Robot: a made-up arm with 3 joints.
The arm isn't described. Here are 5 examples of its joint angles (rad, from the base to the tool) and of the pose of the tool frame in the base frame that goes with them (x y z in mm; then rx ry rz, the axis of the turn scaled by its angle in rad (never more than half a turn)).
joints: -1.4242 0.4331 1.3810
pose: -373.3 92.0 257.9 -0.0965 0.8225 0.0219
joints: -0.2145 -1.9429 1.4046
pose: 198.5 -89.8 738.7 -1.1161 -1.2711 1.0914
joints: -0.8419 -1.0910 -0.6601
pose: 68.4 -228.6 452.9 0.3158 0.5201 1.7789
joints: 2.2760 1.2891 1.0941
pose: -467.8 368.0 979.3 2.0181 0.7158 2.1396
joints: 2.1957 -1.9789 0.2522
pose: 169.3 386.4 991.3 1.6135 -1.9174 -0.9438
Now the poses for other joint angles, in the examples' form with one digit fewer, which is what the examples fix.
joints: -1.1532 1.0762 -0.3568
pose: -445 -17 517 1.605 1.171 -0.074
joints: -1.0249 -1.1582 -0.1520
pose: 74 -138 382 0.123 0.022 1.524
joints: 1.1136 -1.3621 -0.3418
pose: 116 43 1232 -1.411 1.786 0.963
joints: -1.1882 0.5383 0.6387
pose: -391 -26 349 0.423 0.997 0.139
